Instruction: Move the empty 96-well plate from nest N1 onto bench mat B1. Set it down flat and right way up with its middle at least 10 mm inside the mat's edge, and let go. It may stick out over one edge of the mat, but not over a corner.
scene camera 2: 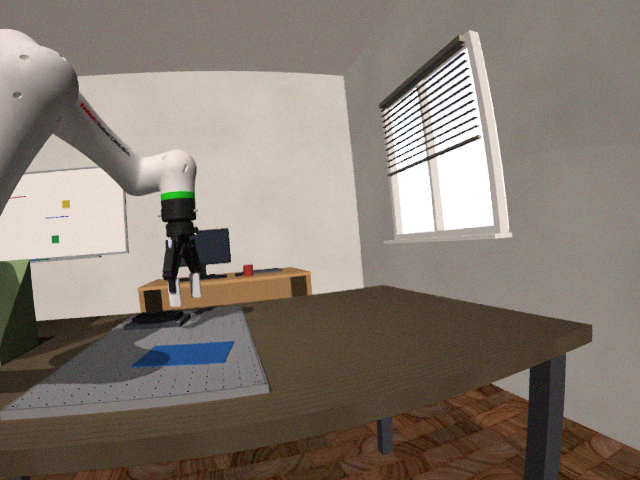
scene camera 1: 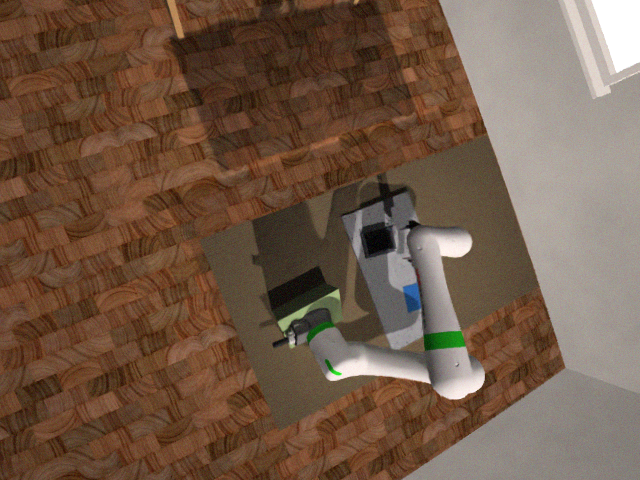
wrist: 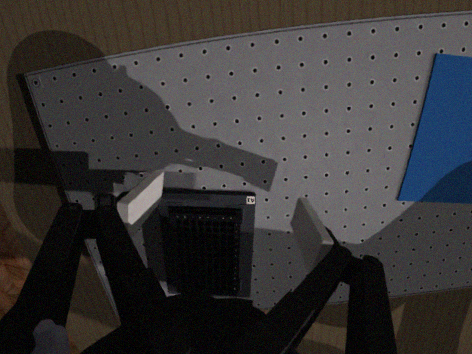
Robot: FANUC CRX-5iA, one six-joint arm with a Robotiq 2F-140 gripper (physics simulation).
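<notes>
Looking through scene camera 2, I see my gripper [scene camera 2: 187,301] together with a blue bench mat [scene camera 2: 202,353]. The wrist view gives me the gripper as well [wrist: 229,198], and there I find a black 96-well plate [wrist: 206,240].
</notes>
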